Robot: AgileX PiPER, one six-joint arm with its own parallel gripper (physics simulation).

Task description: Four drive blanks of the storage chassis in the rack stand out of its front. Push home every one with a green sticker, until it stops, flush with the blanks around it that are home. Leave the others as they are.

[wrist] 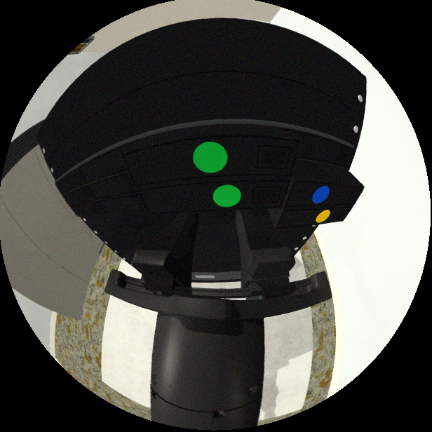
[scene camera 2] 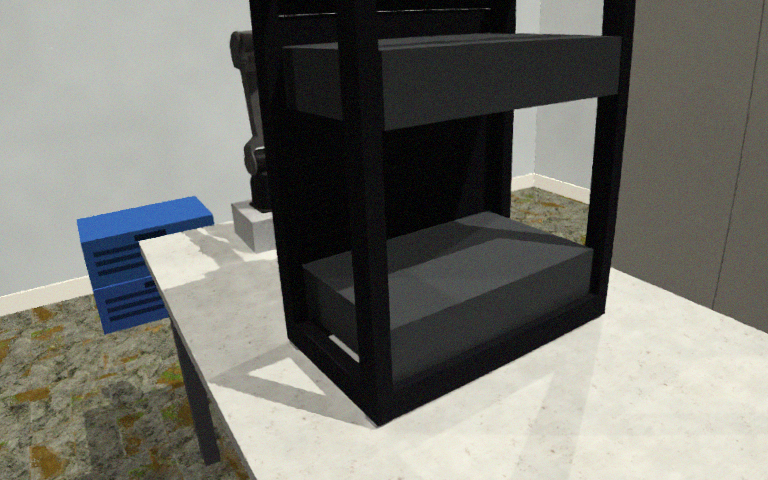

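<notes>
In the wrist view, two dark blanks with green stickers lie one above the other on the black chassis front: the upper green-stickered blank (wrist: 240,159) and the lower green-stickered blank (wrist: 200,198). How far each stands out is hard to tell. To their right, a blank with a blue sticker (wrist: 321,194) and one below it with a yellow sticker (wrist: 323,216) stand out plainly. My gripper (wrist: 216,207) is open, its fingers a moderate gap apart with nothing held, tips just below the lower green-stickered blank in the view. The rack hides the gripper from the scene camera.
The black rack (scene camera 2: 370,226) stands on the pale table (scene camera 2: 668,362), seen from behind in the scene view. It holds an upper dark chassis (scene camera 2: 498,73) and a lower dark box (scene camera 2: 492,316). The arm (scene camera 2: 253,101) rises beyond it. A blue cabinet (scene camera 2: 147,217) stands beyond the table's left edge.
</notes>
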